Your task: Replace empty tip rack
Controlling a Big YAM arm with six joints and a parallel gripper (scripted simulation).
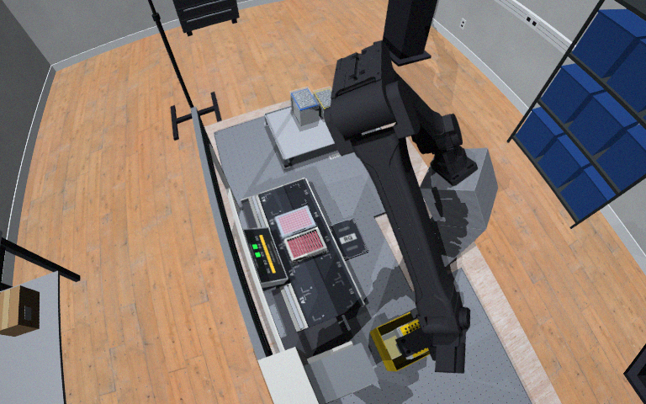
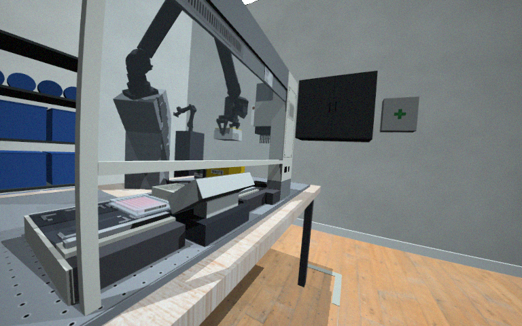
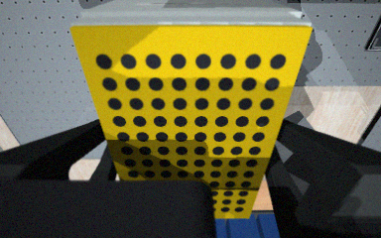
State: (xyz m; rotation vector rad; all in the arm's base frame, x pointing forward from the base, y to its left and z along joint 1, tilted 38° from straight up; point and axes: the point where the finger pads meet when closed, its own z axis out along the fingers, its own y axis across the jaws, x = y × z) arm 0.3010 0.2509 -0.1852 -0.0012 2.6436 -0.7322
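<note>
My hand is 250 mm above the yellow waste bin. Round my hand: spare nest (30 mm behind, 410 mm to the right, 290 mm below); then resume box (170 mm behind, 10 mm to the right, 230 mm below); then yellow tip rack (10 mm ahead, 10 mm above).
</note>
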